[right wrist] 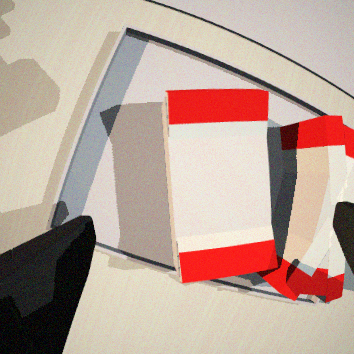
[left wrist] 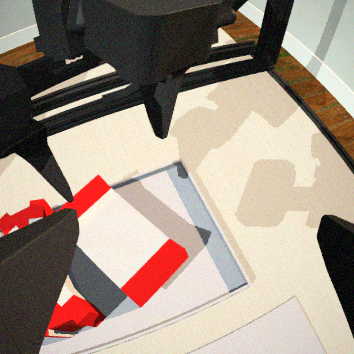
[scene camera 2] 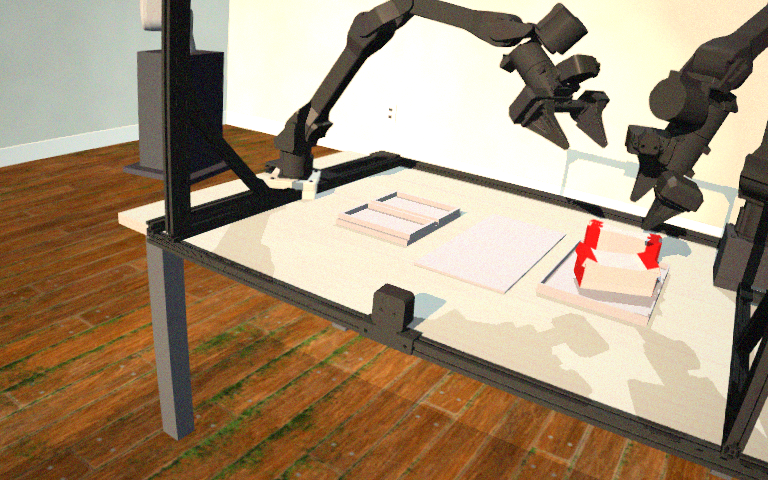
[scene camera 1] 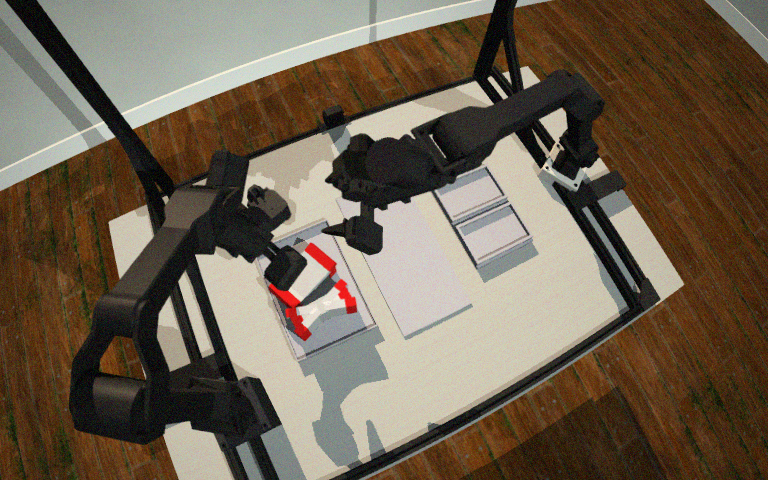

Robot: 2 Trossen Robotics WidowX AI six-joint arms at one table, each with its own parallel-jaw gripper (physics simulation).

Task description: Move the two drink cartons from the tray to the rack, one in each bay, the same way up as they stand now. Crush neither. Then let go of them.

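Places are measured from the left arm's base along level axes (x ahead, y left, z up), in metres.
Where they show: left gripper, fingertip midpoint: (left wrist: pixel 203 225) (scene camera 2: pixel 587 147) (scene camera 1: pixel 324 206); right gripper, fingertip midpoint: (right wrist: pixel 218 222) (left wrist: pixel 118 164) (scene camera 2: pixel 637 214); left arm's base, origin of the base link: (scene camera 2: pixel 294 175) (scene camera 1: pixel 566 165); right arm's base, origin of the base link: (scene camera 2: pixel 754 236) (scene camera 1: pixel 234 413).
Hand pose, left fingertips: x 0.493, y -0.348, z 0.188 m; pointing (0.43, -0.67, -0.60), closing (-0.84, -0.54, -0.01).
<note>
Each offset is from my left fingertips to the top centre of the thing. "pt": to the spot under its first point.
A white carton with red ends @[dx +0.086, dy -0.011, dz -0.175 m] (scene camera 1: pixel 314 278) (scene camera 2: pixel 620 281) (left wrist: pixel 125 235) (right wrist: pixel 220 180) and a second, narrow-waisted white and red carton @[dx +0.119, dy +0.060, dz -0.150 m] (scene camera 1: pixel 322 311) (right wrist: pixel 312 185) stand side by side, slightly apart, in the tray @[dx +0.088, dy +0.010, dz -0.208 m] (scene camera 1: pixel 336 343) (scene camera 2: pixel 591 306). The rack @[dx -0.262, dy +0.223, dz -0.204 m] (scene camera 1: pixel 504 253) (scene camera 2: pixel 373 230) has two empty bays. My left gripper (scene camera 2: pixel 585 146) (left wrist: pixel 203 225) is open and empty, high above the table between panel and tray. My right gripper (scene camera 2: pixel 640 212) (right wrist: pixel 218 222) is open and empty above the tray. In scene camera 1 it partly hides the first carton.
A flat pale panel (scene camera 1: pixel 419 266) (scene camera 2: pixel 492 254) lies between tray and rack. A small dark block @[pt dx -0.270, dy -0.192, dz -0.178 m] (scene camera 1: pixel 333 116) (scene camera 2: pixel 392 307) is fixed at the table edge. Dark frame rails and posts border the table. The two grippers hang close to each other.
</note>
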